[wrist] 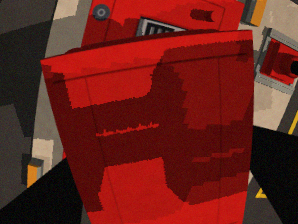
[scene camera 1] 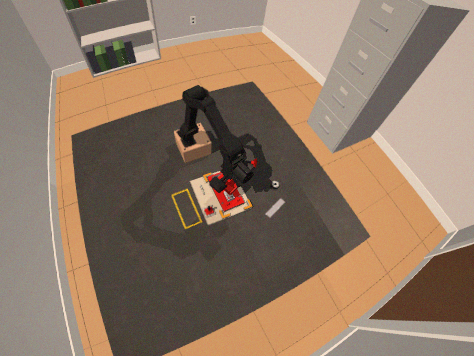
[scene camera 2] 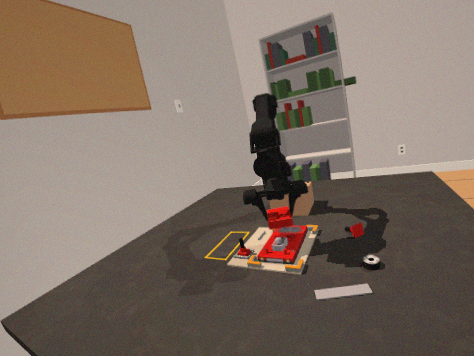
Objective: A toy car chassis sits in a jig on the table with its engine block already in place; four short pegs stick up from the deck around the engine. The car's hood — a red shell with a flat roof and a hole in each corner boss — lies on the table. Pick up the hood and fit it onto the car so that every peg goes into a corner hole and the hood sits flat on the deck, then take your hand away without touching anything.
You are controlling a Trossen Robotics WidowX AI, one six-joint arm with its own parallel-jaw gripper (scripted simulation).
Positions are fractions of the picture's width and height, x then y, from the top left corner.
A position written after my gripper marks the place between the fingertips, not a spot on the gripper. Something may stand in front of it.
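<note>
My gripper (scene camera 2: 0.59, 0.61) holds a red hood (wrist: 0.56, 0.54). Also visible, my gripper (wrist: 0.54, 0.67).
</note>
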